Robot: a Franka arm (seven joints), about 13 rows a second.
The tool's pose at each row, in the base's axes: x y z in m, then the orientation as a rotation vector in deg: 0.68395, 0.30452, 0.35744, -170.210, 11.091, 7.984; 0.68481, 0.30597, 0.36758, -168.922, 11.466, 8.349; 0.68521, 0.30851, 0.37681, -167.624, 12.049, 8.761; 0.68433, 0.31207, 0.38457, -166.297, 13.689, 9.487; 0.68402, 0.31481, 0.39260, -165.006, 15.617, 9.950; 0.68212, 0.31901, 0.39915, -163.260, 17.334, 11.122; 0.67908, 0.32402, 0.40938, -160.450, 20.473, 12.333; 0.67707, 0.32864, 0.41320, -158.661, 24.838, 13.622; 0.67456, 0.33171, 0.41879, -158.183, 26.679, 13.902
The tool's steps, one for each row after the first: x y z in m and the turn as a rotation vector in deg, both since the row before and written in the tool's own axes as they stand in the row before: -0.00037, -0.00310, -0.00979, 1.236, -0.340, 0.272; -0.00093, -0.00414, -0.00859, 1.232, -0.362, 0.420; -0.00224, -0.00483, -0.00673, 1.186, -0.500, 1.166; -0.00175, -0.00429, -0.00712, 1.147, -0.298, 1.356; -0.00348, -0.00512, -0.00508, 1.496, -0.854, 1.298; -0.00552, -0.00660, -0.00806, 2.420, -0.891, 2.330; -0.00365, -0.00480, -0.00189, 1.238, -0.623, 3.217; -0.00437, -0.00359, -0.00388, 0.265, -0.028, 1.327
